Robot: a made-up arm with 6 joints.
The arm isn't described. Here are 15 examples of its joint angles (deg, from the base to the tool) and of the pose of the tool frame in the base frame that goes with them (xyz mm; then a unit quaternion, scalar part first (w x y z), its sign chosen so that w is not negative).
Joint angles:
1: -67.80 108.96 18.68 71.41 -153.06 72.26
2: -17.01 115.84 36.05 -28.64 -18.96 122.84
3: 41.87 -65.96 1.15 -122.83 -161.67 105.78
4: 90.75 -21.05 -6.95 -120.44 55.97 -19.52
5: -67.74 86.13 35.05 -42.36 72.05 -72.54
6: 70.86 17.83 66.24 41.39 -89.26 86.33
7: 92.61 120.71 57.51 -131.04 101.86 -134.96
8: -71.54 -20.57 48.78 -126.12 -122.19 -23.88
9: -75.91 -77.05 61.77 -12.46 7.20 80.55
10: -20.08 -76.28 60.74 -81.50 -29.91 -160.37
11: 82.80 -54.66 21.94 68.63 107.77 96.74
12: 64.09 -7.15 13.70 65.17 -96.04 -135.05
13: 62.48 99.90 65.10 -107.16 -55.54 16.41
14: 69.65 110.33 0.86 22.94 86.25 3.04
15: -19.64 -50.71 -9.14 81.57 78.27 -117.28
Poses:
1: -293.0 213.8 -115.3 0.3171 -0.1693 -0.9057 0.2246
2: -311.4 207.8 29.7 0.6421 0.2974 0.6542 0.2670
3: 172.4 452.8 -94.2 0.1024 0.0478 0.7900 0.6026
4: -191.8 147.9 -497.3 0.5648 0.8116 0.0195 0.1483
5: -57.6 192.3 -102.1 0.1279 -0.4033 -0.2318 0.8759
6: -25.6 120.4 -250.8 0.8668 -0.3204 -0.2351 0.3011
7: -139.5 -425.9 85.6 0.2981 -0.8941 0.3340 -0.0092
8: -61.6 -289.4 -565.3 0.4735 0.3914 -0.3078 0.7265
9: 67.6 -276.9 -183.4 0.7146 -0.6033 0.1634 -0.3141
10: 414.6 -224.2 -105.4 0.4006 -0.6327 -0.6499 0.1299
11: 149.2 295.2 -138.7 0.7882 -0.1901 0.2425 -0.5328
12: 138.2 137.6 -184.4 0.4780 0.6091 -0.4795 -0.4129
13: -158.4 -459.1 -78.6 0.5552 0.7570 0.3380 -0.0669
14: -138.6 -254.5 -56.1 0.1047 0.1847 0.2236 0.9513
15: 257.4 -223.5 -335.7 0.5117 -0.7033 -0.2178 -0.4429
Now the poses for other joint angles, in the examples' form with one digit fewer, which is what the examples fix.
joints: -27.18 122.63 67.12 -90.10 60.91 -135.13
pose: -388 129 110 0.428 0.274 0.859 -0.061
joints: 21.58 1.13 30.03 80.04 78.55 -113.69
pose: 104 -209 -321 0.305 -0.897 -0.318 -0.012
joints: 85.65 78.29 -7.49 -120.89 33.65 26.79
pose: -332 -345 -212 0.773 0.449 -0.344 -0.286
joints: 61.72 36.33 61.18 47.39 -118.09 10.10
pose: 2 54 -252 0.632 -0.600 0.487 -0.061
